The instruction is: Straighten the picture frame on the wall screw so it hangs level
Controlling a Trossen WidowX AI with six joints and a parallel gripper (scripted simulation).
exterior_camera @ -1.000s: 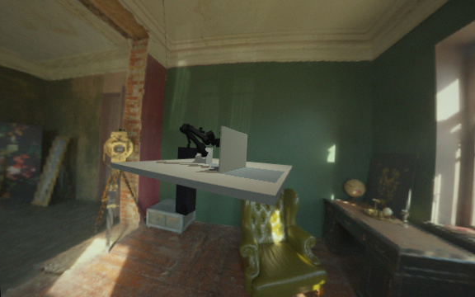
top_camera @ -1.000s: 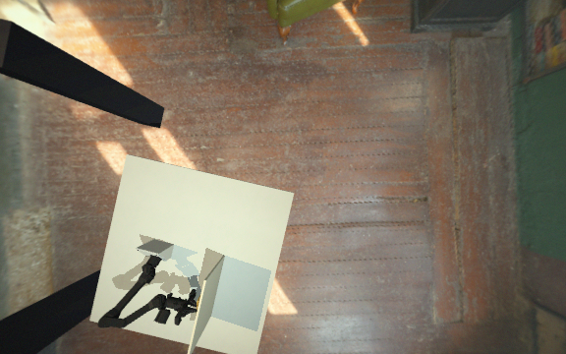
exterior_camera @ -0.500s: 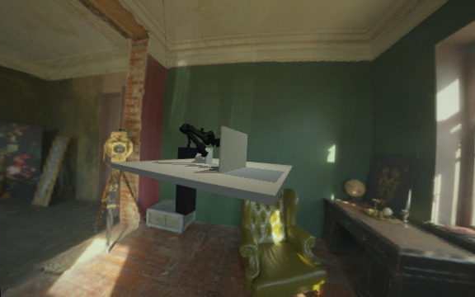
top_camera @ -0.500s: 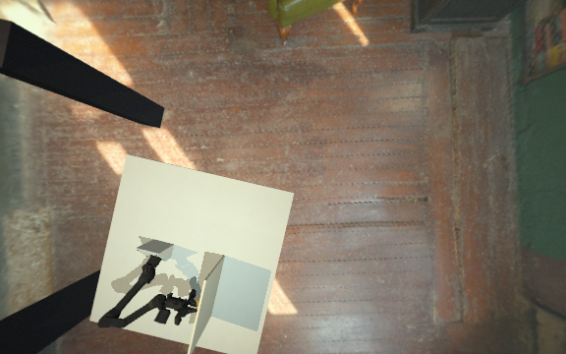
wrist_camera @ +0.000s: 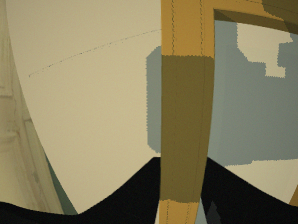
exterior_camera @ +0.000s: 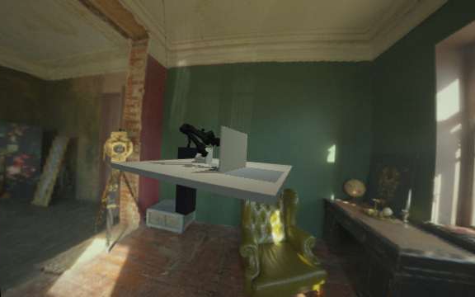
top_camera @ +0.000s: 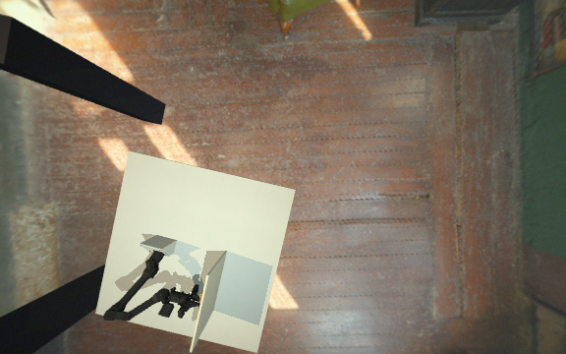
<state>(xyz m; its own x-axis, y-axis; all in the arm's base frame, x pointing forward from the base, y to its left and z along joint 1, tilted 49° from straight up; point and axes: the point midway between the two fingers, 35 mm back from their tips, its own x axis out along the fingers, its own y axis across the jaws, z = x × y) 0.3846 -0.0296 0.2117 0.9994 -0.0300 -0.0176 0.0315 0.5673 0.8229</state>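
The yellow picture frame lies 50 mm below my gripper tip, 10 mm to the left of it and 10 mm ahead of it. From my gripper tip the other things lie so: cream wall panel (70 mm below, 20 mm ahead, 10 mm to the left).
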